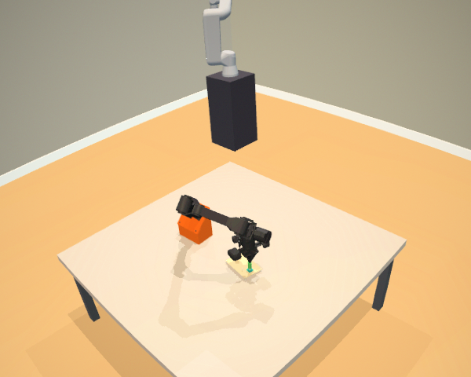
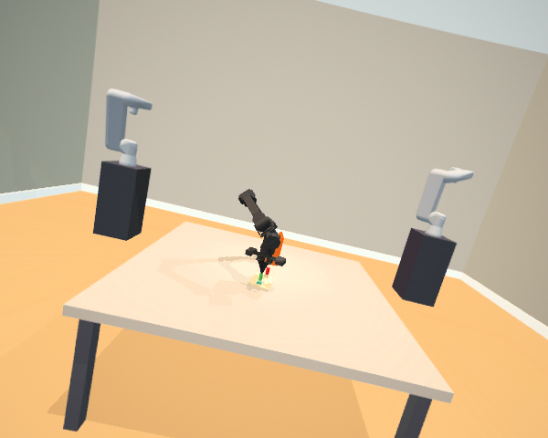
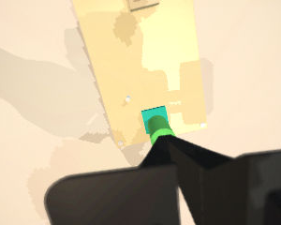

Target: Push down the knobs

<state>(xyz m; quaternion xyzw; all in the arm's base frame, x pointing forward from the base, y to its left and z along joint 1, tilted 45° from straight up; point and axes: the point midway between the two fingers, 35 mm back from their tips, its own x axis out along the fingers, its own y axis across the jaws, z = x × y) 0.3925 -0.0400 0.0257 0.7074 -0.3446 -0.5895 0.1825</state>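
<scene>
The green knob lies 10 mm below my gripper tip. From my gripper tip the other things lie so: red knob (100 mm behind, 30 mm to the left, 20 mm below).
</scene>
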